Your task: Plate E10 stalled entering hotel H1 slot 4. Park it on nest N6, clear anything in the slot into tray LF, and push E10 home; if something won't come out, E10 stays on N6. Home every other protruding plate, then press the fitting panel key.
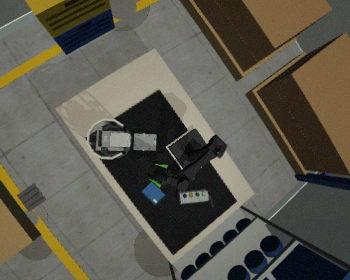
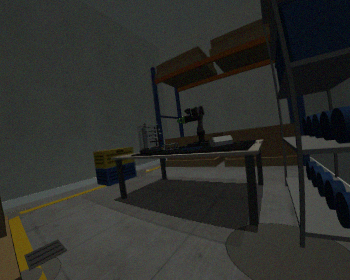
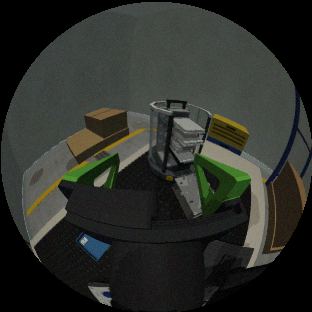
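Seen in the pictures: gripper, fingertip midpoint: (image 1: 152, 171) (image 2: 177, 121) (image 3: 156, 156); arm's base, origin of the base link: (image 1: 191, 154) (image 2: 202, 142) (image 3: 215, 277).
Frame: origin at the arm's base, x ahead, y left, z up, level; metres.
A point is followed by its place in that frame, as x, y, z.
Observation:
The hotel H1 (image 1: 90, 145) @(0.562, -0.376, 0.250) (image 2: 143, 138) @(0.569, -0.327, 0.118) (image 3: 154, 131) @(0.484, -0.248, 0.166), a clear round-walled rack with dark posts, holds stacked pale plates (image 1: 118, 140) @(0.412, -0.331, 0.203) (image 3: 188, 125) @(0.393, -0.315, 0.204) that stick out toward the nest by differing amounts; labels and slot numbers are unreadable, so I cannot tell which is E10. The grey nest N6 (image 1: 145, 142) @(0.266, -0.247, 0.022) (image 3: 186, 194) @(0.291, -0.208, 0.023) lies flat before it, with no plate visible on it. The blue tray LF (image 1: 153, 193) @(0.397, 0.122, -0.035) (image 3: 93, 246) @(0.376, 0.157, -0.035) looks empty. The panel (image 1: 194, 196) @(0.149, 0.270, 0.034) (image 2: 221, 140) @(0.186, 0.320, 0.008) (image 3: 98, 290) has coloured keys. My gripper (image 1: 153, 171) @(0.322, -0.068, 0.249) (image 2: 180, 120) @(0.322, -0.068, 0.249) (image 3: 156, 156) @(0.322, -0.068, 0.249) is open and empty, raised above the mat and facing the hotel.
The black mat (image 1: 172, 235) @(0.429, 0.487, -0.038) lies on the pale table (image 1: 145, 72) @(0.002, -0.744, -0.051). The arm's base stands on a dark framed plate (image 1: 176, 149) @(0.084, -0.089, -0.001) beside the nest. Yellow and blue crates (image 1: 82, 25) (image 2: 114, 165) (image 3: 227, 134) stand on the floor beyond the table.

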